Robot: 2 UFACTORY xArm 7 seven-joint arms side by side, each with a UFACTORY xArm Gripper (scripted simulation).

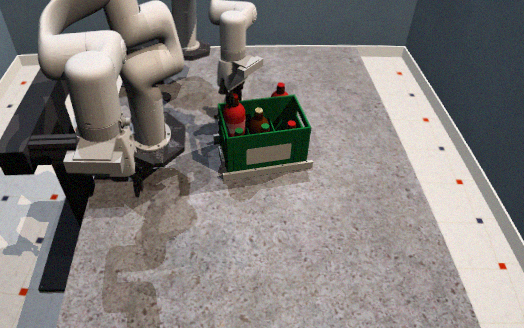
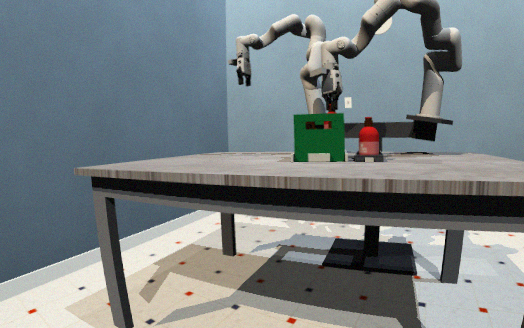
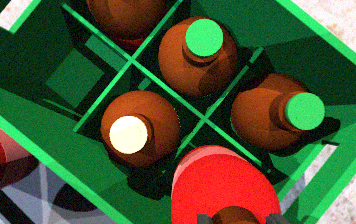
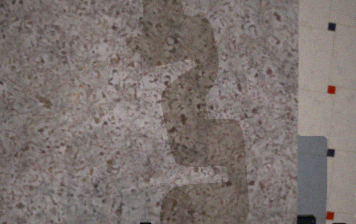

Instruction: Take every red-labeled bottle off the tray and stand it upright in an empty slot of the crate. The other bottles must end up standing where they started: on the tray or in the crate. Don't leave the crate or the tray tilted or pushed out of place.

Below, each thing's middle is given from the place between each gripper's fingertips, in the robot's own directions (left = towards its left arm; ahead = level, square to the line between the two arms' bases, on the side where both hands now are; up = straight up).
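The green crate (image 2: 306,141) is 10 cm ahead of my left hand (image 1: 233,101), 2 cm to the right of it and 15 cm below it. Counted from my right hand, the green crate is 27 cm ahead, 57 cm to the left and 34 cm below. By its middle, the green crate is nearer to my left hand than to my right hand.
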